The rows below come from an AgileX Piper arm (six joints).
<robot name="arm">
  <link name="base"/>
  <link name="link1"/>
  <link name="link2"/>
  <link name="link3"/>
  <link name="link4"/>
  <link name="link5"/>
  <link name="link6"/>
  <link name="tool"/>
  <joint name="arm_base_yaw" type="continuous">
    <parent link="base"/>
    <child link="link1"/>
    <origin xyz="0 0 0.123"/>
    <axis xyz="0 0 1"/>
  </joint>
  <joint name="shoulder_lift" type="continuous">
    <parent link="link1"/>
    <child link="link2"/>
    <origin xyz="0 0 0" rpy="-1.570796 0 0"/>
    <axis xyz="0 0 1"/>
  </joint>
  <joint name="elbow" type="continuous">
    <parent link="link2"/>
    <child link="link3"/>
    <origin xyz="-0.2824 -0.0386 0"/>
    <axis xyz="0 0 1"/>
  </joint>
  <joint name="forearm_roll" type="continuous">
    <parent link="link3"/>
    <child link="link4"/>
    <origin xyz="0.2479 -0.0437 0" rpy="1.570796 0 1.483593"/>
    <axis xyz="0 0 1"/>
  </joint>
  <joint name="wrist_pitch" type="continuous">
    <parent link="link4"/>
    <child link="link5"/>
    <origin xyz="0 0 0" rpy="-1.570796 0 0"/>
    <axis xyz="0 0 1"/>
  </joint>
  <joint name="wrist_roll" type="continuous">
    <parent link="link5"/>
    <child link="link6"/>
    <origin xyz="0 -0.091 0" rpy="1.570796 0 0"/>
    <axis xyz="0 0 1"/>
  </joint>
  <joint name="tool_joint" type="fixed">
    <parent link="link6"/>
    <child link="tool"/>
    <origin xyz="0 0 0"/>
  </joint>
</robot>
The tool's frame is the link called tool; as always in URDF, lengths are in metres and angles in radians. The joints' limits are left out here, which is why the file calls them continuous.
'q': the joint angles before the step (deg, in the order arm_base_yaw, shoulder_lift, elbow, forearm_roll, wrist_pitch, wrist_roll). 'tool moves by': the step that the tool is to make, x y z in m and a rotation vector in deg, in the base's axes. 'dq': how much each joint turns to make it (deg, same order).
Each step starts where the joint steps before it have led.
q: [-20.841 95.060 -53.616 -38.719 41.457 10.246]
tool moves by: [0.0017 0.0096 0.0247 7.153 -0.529 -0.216]
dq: [-0.006 -2.687 -4.250 13.864 5.773 -11.106]
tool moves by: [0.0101 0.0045 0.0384 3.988 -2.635 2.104]
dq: [0.007 -1.728 -7.605 8.760 6.421 -8.453]
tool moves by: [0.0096 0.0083 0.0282 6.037 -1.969 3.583]
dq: [0.004 -0.129 -6.822 9.395 6.076 -7.873]
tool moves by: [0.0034 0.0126 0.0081 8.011 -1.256 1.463]
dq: [0.051 0.003 -2.122 9.192 3.672 -3.625]
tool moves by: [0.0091 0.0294 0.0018 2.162 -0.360 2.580]
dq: [5.185 0.000 -0.404 1.540 0.613 2.438]
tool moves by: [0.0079 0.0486 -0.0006 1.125 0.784 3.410]
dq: [9.112 0.059 -0.004 -0.635 0.577 6.074]
